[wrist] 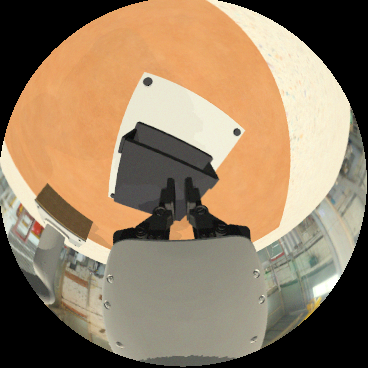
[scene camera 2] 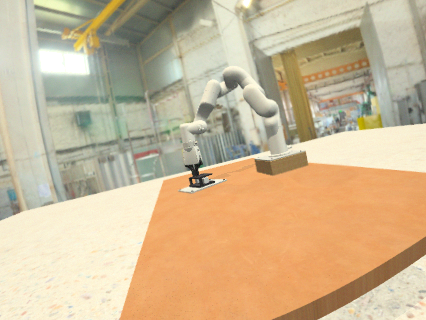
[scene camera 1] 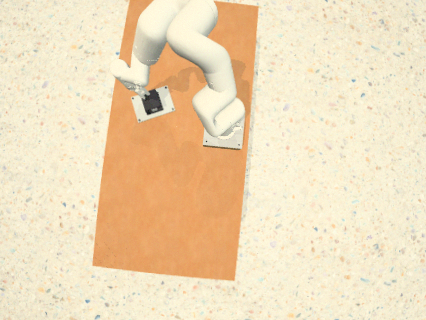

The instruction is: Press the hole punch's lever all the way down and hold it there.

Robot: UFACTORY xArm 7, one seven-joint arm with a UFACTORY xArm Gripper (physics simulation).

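Seen in the pictures: gripper, fingertip midpoint: [wrist: 179,186] [scene camera 2: 196,176] [scene camera 1: 146,97]; arm's base, origin of the base link: [wrist: 56,228] [scene camera 2: 279,154].
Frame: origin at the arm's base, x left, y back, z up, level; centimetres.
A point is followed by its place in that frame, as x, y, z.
Observation:
The hole punch has a dark, flat lever [scene camera 1: 152,102] @[-19.9, -39.8, -2.0] [scene camera 2: 205,175] @[-16.6, -39.7, -2.0] [wrist: 150,172] @[-19.4, -42.9, -1.9] over a black body, mounted on a white plate [scene camera 1: 167,95] @[-26.0, -32.0, -7.5] [scene camera 2: 218,182] @[-15.0, -33.7, -7.7] [wrist: 175,105] @[-17.2, -49.9, -7.5]. The lever looks nearly level in scene camera 2, with a small gap visible between it and the lower body. My gripper [scene camera 1: 146,94] @[-23.2, -43.3, -1.9] [scene camera 2: 195,172] @[-23.2, -43.3, -1.9] [wrist: 179,186] @[-23.2, -43.3, -1.9] points down, with its fingertips on the lever's top near one end. Its fingers are nearly together, with a narrow gap and nothing gripped between them. The exact contact under the fingertips is hidden.
The orange table top [scene camera 1: 165,215] @[47.3, -39.5, -8.3] [scene camera 2: 260,225] @[52.1, -50.8, -8.3] [wrist: 90,90] @[-3.8, -45.0, -8.3] carries the punch plate near one edge. The arm's base block [scene camera 1: 222,143] @[8.3, -1.7, 0.0] [scene camera 2: 287,164] @[9.8, -3.6, -4.7] [wrist: 62,212] @[-3.0, -10.7, -4.1] stands on the same table, apart from the plate. The arm arches above between them.

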